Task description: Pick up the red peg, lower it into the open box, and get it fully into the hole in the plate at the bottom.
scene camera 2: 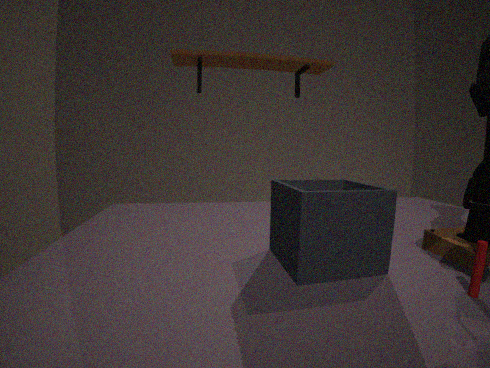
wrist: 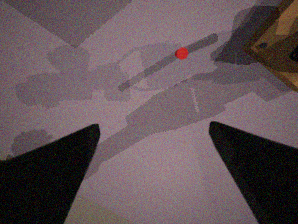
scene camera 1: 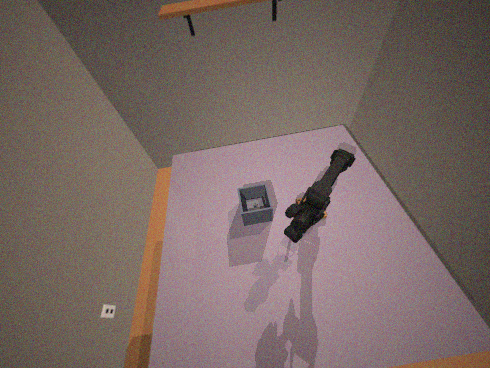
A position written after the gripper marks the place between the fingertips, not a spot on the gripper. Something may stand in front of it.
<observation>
In view: the gripper [wrist: 154, 127] and a box [scene camera 2: 321, 230].
The box also shows in scene camera 1 [scene camera 1: 256, 191]. The wrist view misses the box: it is out of frame.
</observation>
